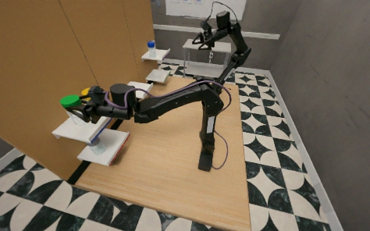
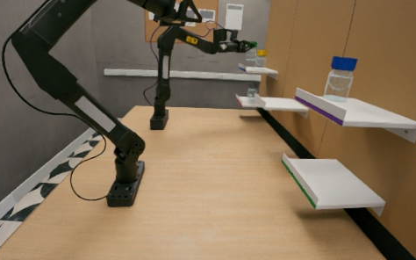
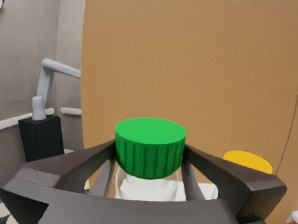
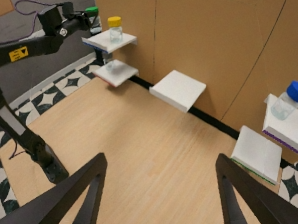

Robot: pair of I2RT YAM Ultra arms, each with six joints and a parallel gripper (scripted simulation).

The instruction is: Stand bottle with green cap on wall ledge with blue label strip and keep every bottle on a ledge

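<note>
My left gripper is now 4 cm short of the yellow-capped bottle, 10 cm to the left of it and 8 cm above it. From my left hand the other things lie so: blue-capped bottle: 6 cm ahead, 77 cm to the right, 8 cm below; green-capped bottle: 1 cm ahead, 4 cm below.
</note>
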